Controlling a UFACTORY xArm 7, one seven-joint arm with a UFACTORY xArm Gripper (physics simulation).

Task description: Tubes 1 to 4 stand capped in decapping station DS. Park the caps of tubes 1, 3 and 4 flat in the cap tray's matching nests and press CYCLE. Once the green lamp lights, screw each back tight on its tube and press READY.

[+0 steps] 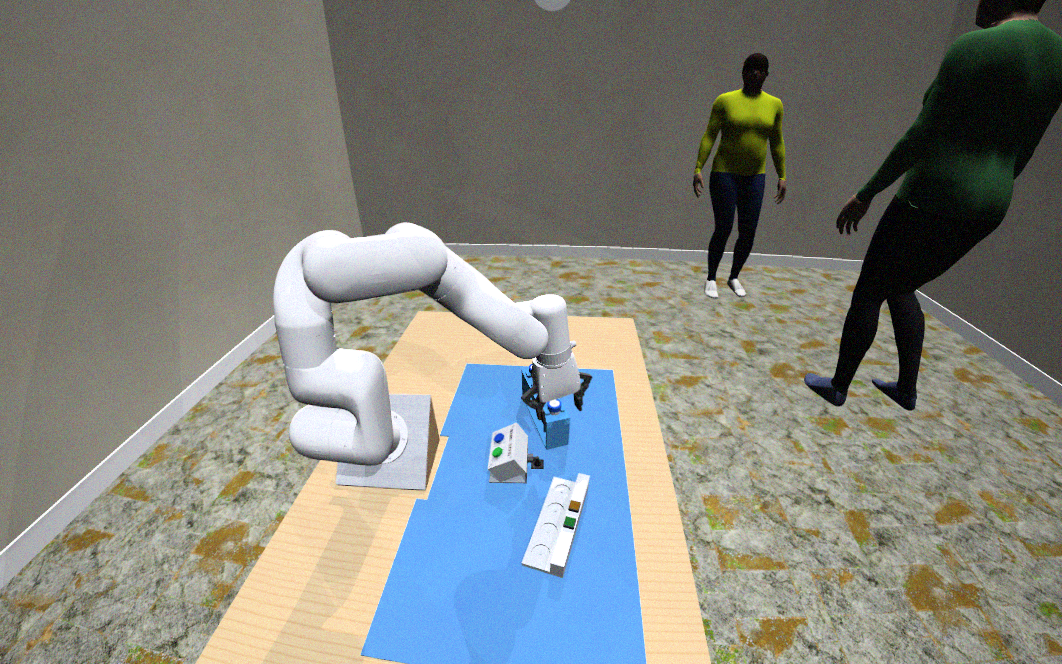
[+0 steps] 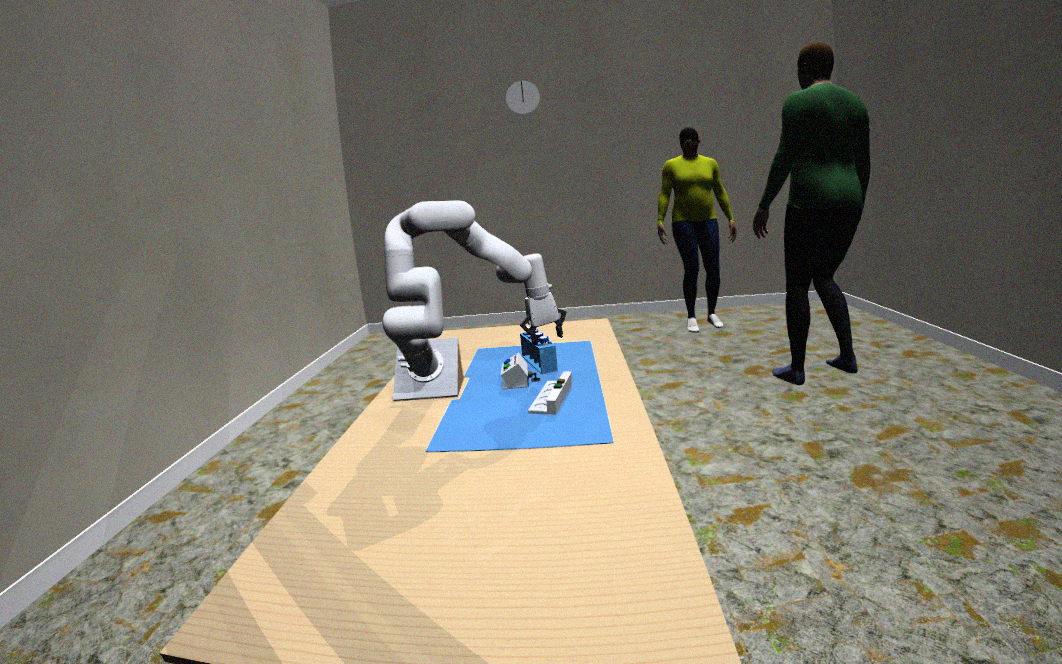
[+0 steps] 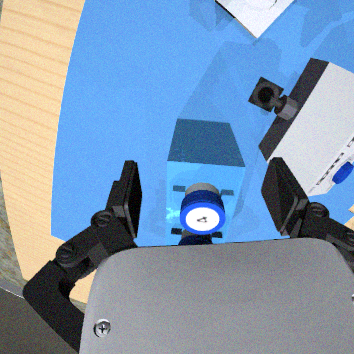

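The blue decapping station stands on the mat. My gripper is open above its near end, one finger on each side of the blue cap marked 4, touching neither. That cap sits upright on its tube. Another blue cap shows behind it, mostly hidden by my gripper's body. The white cap tray has round nests without caps. A dark orange square and a dark green square sit on its raised strip.
A white sloped box with a blue button and a green button stands beside the station. A black socketed fixture sticks out of its side. Two people stand beyond the table.
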